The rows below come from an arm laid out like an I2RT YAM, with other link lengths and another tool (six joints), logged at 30 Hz.
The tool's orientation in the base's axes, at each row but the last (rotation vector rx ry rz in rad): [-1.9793, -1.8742, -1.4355]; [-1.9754, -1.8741, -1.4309]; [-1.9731, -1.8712, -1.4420]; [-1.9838, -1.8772, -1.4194]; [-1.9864, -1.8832, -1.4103]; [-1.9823, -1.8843, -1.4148]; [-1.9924, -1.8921, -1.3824]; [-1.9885, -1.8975, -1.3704]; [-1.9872, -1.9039, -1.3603]
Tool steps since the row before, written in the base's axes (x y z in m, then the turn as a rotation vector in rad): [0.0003, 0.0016, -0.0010, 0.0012, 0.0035, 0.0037]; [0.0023, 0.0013, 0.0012, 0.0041, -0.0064, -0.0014]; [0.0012, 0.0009, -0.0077, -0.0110, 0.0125, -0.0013]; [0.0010, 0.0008, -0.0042, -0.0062, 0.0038, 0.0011]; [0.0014, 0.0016, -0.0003, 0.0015, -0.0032, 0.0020]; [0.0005, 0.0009, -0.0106, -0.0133, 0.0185, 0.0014]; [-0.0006, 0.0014, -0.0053, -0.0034, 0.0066, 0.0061]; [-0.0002, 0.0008, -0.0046, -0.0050, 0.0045, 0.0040]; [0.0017, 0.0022, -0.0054, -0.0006, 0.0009, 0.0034]
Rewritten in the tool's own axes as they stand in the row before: [0.0005, -0.0007, 0.0017, 0.0048, 0.0020, 0.0007]; [0.0013, 0.0022, 0.0014, -0.0064, 0.0042, -0.0008]; [-0.0045, -0.0033, 0.0055, 0.0105, -0.0128, 0.0022]; [-0.0022, -0.0016, 0.0034, 0.0046, -0.0054, -0.0018]; [0.0008, 0.0006, 0.0019, -0.0014, 0.0031, -0.0022]; [-0.0061, -0.0053, 0.0069, 0.0172, -0.0147, 0.0030]; [-0.0021, -0.0035, 0.0037, 0.0094, -0.0013, -0.0015]; [-0.0022, -0.0027, 0.0031, 0.0067, -0.0032, -0.0024]; [-0.0019, -0.0018, 0.0055, 0.0029, 0.0010, -0.0018]
